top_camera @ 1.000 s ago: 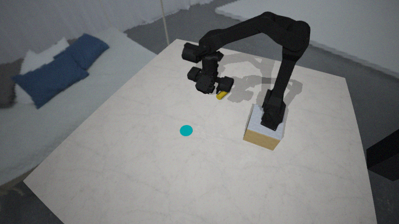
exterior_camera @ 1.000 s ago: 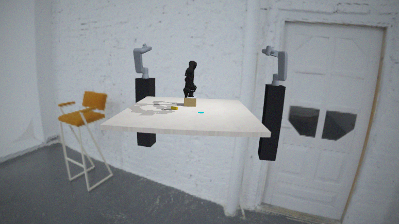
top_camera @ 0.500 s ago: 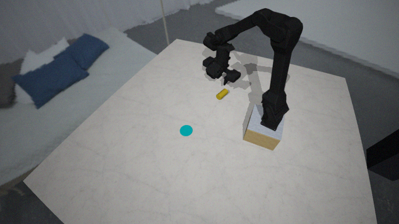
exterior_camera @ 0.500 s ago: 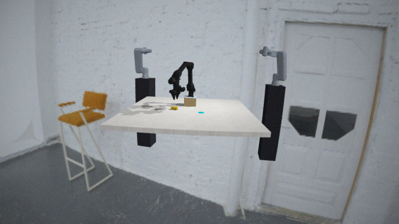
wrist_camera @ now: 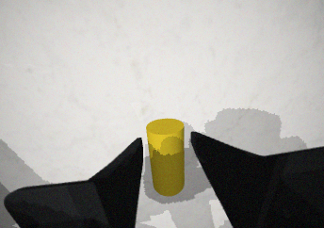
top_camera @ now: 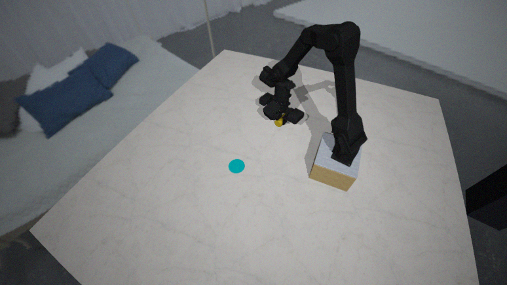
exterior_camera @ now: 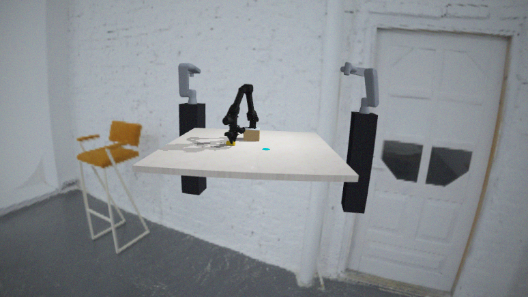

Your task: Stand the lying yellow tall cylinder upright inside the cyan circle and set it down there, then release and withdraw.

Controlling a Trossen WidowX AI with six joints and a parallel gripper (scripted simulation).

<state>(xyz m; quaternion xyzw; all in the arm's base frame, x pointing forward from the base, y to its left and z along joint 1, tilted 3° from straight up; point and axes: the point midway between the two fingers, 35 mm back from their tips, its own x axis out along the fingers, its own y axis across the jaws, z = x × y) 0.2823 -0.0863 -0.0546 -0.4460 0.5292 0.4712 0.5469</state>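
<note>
Now: the cyan circle 27 cm to the left of my gripper tip, 3 cm ahead of it and 2 cm below it. Also, from my gripper tip: yellow tall cylinder (2 cm to the right).
</note>
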